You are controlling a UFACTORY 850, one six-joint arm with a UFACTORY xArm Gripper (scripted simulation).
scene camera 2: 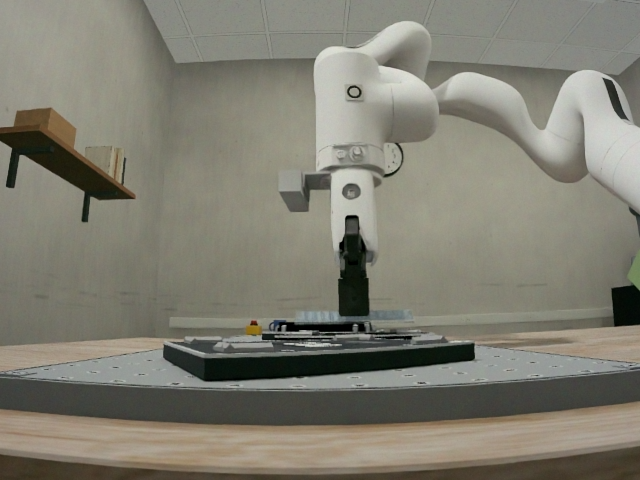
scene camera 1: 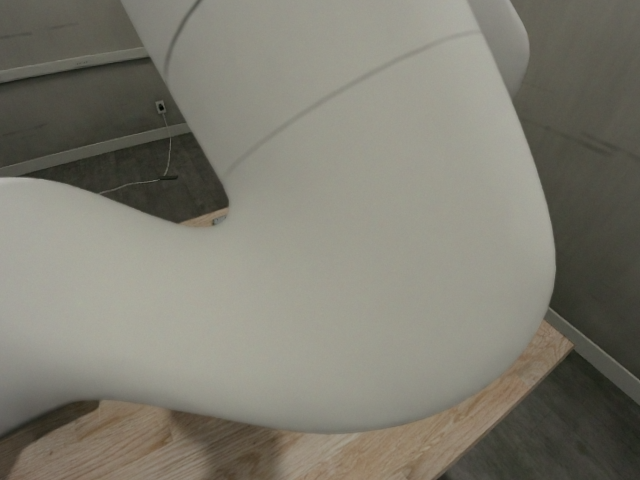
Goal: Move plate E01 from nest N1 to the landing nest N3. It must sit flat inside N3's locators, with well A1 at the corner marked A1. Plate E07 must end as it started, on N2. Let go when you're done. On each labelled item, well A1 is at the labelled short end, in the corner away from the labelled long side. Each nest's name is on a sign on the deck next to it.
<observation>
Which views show the plate E01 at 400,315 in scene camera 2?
Scene camera 2 only.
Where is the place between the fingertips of my gripper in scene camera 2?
354,317
</observation>
